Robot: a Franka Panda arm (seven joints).
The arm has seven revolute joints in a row. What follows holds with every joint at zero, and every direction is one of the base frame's.
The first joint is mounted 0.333 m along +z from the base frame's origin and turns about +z.
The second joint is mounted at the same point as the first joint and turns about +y.
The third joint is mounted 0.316 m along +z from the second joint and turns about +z.
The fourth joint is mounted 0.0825 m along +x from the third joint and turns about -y.
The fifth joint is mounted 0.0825 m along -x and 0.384 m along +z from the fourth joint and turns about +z.
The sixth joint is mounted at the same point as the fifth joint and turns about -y.
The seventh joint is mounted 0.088 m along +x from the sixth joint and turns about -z.
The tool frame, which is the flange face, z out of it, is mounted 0.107 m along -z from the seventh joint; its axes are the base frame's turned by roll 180, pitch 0 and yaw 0 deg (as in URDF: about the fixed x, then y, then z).
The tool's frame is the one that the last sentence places.
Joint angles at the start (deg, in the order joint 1, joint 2, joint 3, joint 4, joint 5, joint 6, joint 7):
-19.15 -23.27 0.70 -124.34 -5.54 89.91 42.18
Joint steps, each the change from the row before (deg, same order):
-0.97 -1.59 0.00 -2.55 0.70 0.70 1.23
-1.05 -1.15 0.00 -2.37 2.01 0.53 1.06
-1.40 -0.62 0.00 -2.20 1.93 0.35 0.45
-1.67 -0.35 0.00 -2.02 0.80 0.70 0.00
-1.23 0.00 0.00 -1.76 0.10 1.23 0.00
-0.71 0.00 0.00 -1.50 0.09 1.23 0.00
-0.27 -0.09 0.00 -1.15 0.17 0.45 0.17
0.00 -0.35 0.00 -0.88 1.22 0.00 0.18
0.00 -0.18 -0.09 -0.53 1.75 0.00 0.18
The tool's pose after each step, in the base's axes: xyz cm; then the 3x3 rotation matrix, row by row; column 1 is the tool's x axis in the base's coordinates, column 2 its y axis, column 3 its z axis. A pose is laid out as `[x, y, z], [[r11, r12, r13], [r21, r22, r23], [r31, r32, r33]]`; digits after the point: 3 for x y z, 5 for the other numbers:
[37.438, -14.087, 53.315], [[0.45434, -0.86429, -0.21580], [-0.88689, -0.46161, -0.01846], [-0.08366, 0.19978, -0.97626]]
[36.550, -14.142, 52.252], [[0.41532, -0.88381, -0.21537], [-0.90271, -0.42966, 0.02240], [-0.11233, 0.18512, -0.97628]]
[35.720, -14.465, 50.951], [[0.37765, -0.89897, -0.22187], [-0.91391, -0.40039, 0.06672], [-0.14881, 0.17757, -0.97279]]
[34.902, -15.181, 49.663], [[0.34574, -0.90987, -0.22934], [-0.92281, -0.37397, 0.09251], [-0.16994, 0.17966, -0.96894]]
[34.367, -15.821, 48.408], [[0.32400, -0.91649, -0.23469], [-0.92927, -0.35483, 0.10277], [-0.17746, 0.18479, -0.96662]]
[34.008, -16.158, 47.360], [[0.31129, -0.92033, -0.23683], [-0.93278, -0.34356, 0.10905], [-0.18173, 0.18696, -0.96541]]
[33.683, -16.170, 46.570], [[0.30155, -0.92163, -0.24426], [-0.93425, -0.33677, 0.11730], [-0.19036, 0.19283, -0.96259]]
[33.442, -15.824, 46.118], [[0.29149, -0.92521, -0.24294], [-0.93323, -0.33082, 0.14017], [-0.21006, 0.18586, -0.95986]]
[33.356, -15.516, 45.836], [[0.27839, -0.93153, -0.23401], [-0.93145, -0.32128, 0.17082], [-0.23430, 0.17041, -0.95711]]

